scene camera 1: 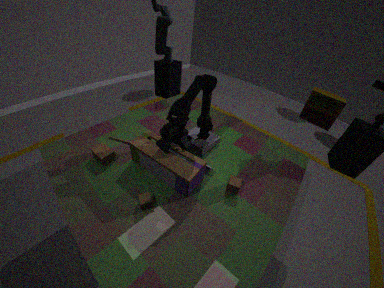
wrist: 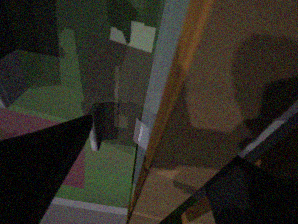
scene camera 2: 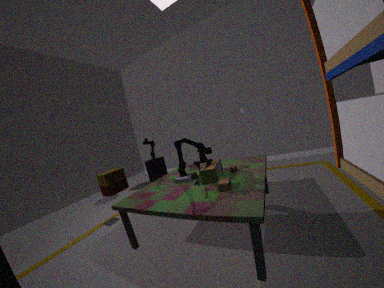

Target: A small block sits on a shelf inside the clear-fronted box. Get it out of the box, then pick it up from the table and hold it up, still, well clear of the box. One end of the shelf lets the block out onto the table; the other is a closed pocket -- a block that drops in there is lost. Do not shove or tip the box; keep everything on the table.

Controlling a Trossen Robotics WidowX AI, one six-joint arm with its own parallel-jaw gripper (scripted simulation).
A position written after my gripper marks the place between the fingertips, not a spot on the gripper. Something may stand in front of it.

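Observation:
My gripper (wrist: 145, 129) and a clear-fronted box (wrist: 215, 91) seen. Again the box (scene camera 1: 181, 170).

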